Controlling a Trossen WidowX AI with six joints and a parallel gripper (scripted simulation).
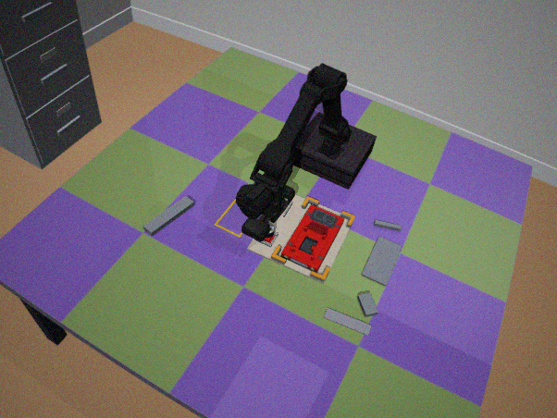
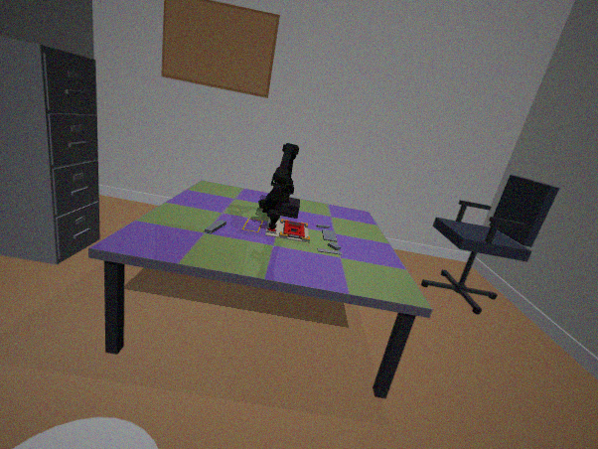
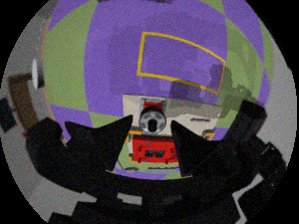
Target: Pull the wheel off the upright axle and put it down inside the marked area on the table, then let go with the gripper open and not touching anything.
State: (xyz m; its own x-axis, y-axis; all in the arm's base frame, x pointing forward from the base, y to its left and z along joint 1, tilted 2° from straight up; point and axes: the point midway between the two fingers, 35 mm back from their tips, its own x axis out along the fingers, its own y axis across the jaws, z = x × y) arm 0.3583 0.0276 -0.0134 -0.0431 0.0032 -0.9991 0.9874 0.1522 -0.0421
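Right now my gripper tip is right at the dark wheel. Round my gripper tip: upright axle: right at my gripper tip.
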